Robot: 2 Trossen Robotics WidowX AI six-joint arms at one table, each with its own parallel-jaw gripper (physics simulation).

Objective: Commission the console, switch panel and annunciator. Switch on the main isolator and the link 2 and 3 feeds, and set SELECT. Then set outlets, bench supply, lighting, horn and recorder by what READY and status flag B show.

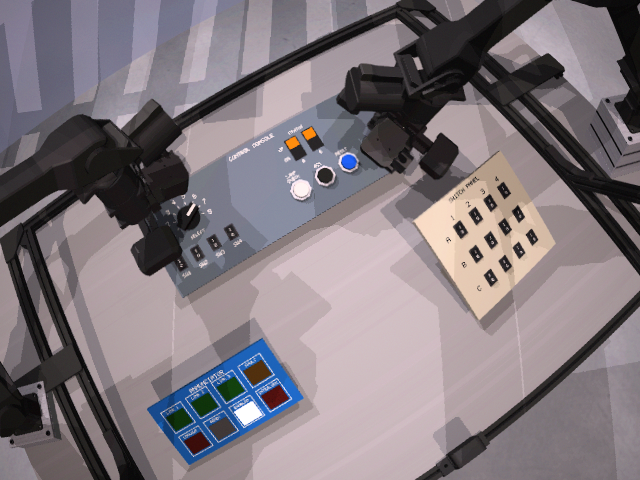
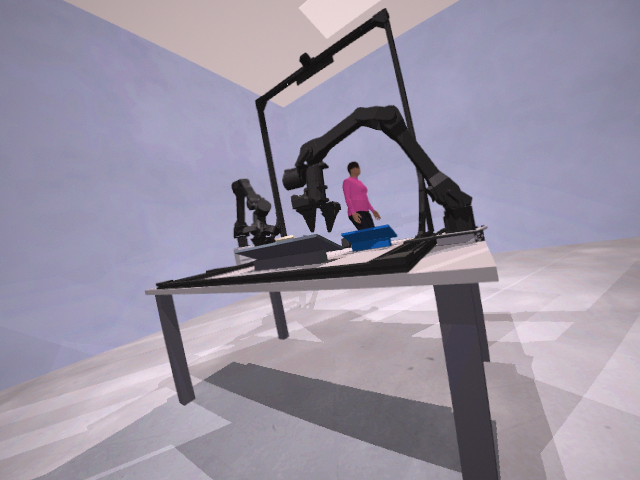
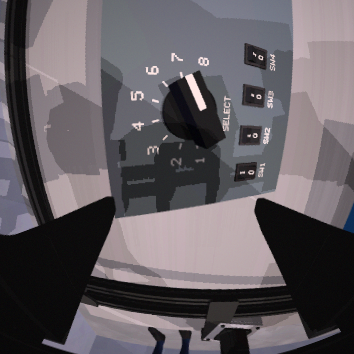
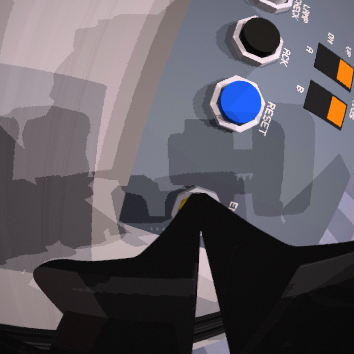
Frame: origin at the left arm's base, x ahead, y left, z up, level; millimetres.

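Where they show: left gripper, fingertip midpoint: (image 1: 154, 230) (image 2: 321, 232) (image 3: 185, 204); right gripper, fingertip midpoint: (image 4: 197, 199); left arm's base, origin of the base link: (image 1: 25, 414) (image 2: 461, 230) (image 3: 231, 333); right arm's base, origin of the base link: (image 1: 635, 116) (image 2: 243, 247).
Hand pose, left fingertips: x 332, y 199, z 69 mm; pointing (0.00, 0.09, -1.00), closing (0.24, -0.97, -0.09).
Note:
Things, the pixels of their top centre, and the offset from my left fingertips. "spot": a spot on its surface instead.
- grey control console, middle of its top: (image 1: 266, 167) (image 2: 281, 240) 35 mm left, 186 mm ahead, 2 mm up
- SELECT knob, middle of its top: (image 3: 196, 109) (image 1: 185, 212) 9 mm left, 54 mm ahead, 2 mm up
- Status flags A, surface spot: (image 4: 334, 67) (image 1: 296, 148) spot: 66 mm left, 239 mm ahead, 19 mm down
- B, surface spot: (image 4: 325, 105) (image 1: 313, 139) spot: 73 mm left, 268 mm ahead, 19 mm down
- blue annunciator, surface spot: (image 1: 297, 396) spot: 283 mm right, 126 mm ahead, 57 mm down
- White LAMP CHECK, middle of its top: (image 1: 300, 187) 4 mm left, 225 mm ahead, 30 mm down
- black ACK, middle of its top: (image 4: 269, 32) (image 1: 324, 172) 14 mm left, 266 mm ahead, 30 mm down
- blue RESET, middle of its top: (image 4: 248, 101) (image 1: 348, 159) 24 mm left, 307 mm ahead, 30 mm down
The grey control console (image 1: 268, 180) (image 3: 150, 25) carries the SELECT knob (image 1: 188, 217) (image 3: 192, 110), its white line toward 7, and switches SW1 to SW4. Status flags A (image 1: 295, 147) (image 4: 334, 67) and B (image 1: 312, 138) (image 4: 325, 105) show orange at the UP end. On the blue annunciator (image 1: 297, 396) the READY lamp (image 1: 221, 427) is grey and the ENABLED lamp (image 1: 248, 411) is bright white. The cream switch panel (image 1: 444, 232) has rows A to C. My left gripper (image 2: 321, 230) (image 3: 185, 204) is open and empty above the console's knob end. My right gripper (image 4: 197, 199) is shut, empty, over a partly hidden yellow button.
White LAMP CHECK (image 1: 300, 190), black ACK (image 1: 325, 176) (image 4: 260, 37) and blue RESET (image 1: 348, 162) (image 4: 241, 102) buttons stand up from the console. A black frame (image 1: 289, 62) borders the table. A person in pink (image 2: 356, 195) stands beyond it.

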